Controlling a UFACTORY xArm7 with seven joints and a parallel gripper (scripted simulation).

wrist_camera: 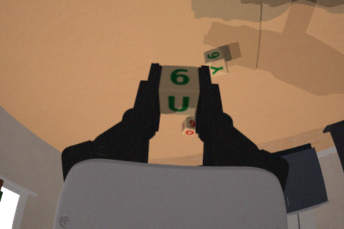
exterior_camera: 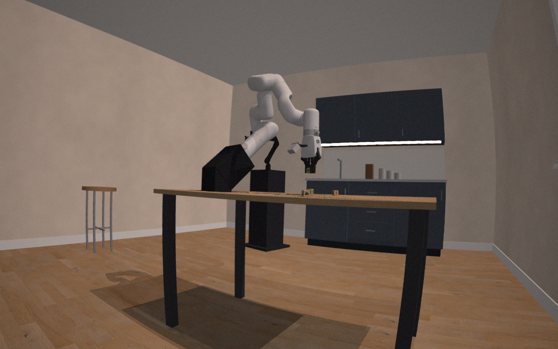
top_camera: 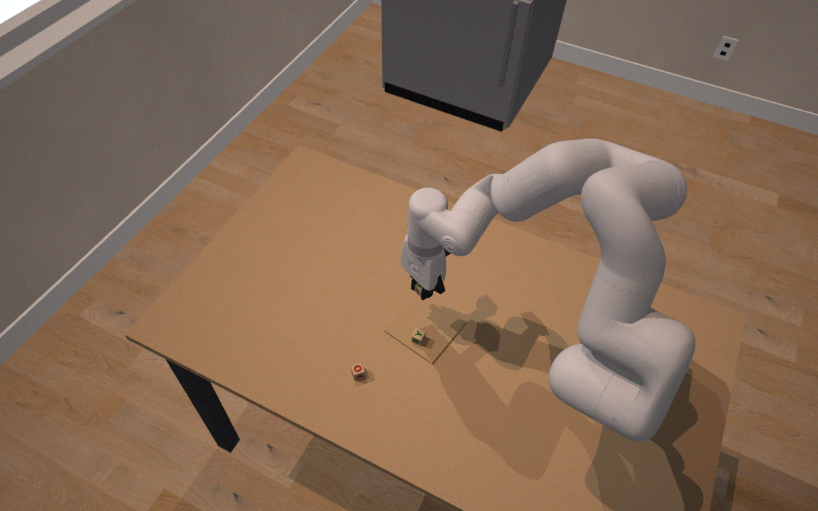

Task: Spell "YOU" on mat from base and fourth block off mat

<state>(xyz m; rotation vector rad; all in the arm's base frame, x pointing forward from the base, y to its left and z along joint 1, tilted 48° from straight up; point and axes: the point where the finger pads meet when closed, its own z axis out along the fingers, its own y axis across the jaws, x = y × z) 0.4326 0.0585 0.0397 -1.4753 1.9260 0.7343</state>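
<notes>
The mat is 120 mm below my hand, 30 mm behind it and 20 mm to the left of it. Round my hand: Y block 110 mm below, 60 mm to the left, 40 mm behind; then O block 210 mm to the left, 110 mm below, 20 mm ahead; then U block 10 mm below.
</notes>
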